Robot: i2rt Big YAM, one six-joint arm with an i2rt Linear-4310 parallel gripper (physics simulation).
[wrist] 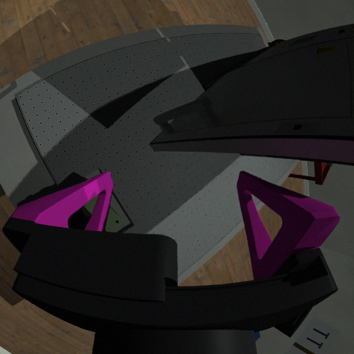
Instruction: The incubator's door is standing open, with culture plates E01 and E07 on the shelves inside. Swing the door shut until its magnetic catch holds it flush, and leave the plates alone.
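Note:
The incubator's door point(280, 100) is a large dark panel reaching in from the right edge of the wrist view. Its outer face shows, with a bar handle point(186, 114) near its left end and a dim purplish strip along its lower edge. The incubator's interior and plates E01 and E07 do not show, and I cannot tell how wide the gap at the door is. My gripper point(174, 178) is open, its two magenta fingers wide apart and nothing between them. In the view, the fingertips are below the door's free end and handle, apart from them.
A grey perforated board point(145, 185) lies under the door and fingers, with dark shadows across it. A green and dark flat item point(116, 221) lies behind the left finger. A red frame point(318, 178) stands at the right. Wooden floor point(100, 17) shows around the board.

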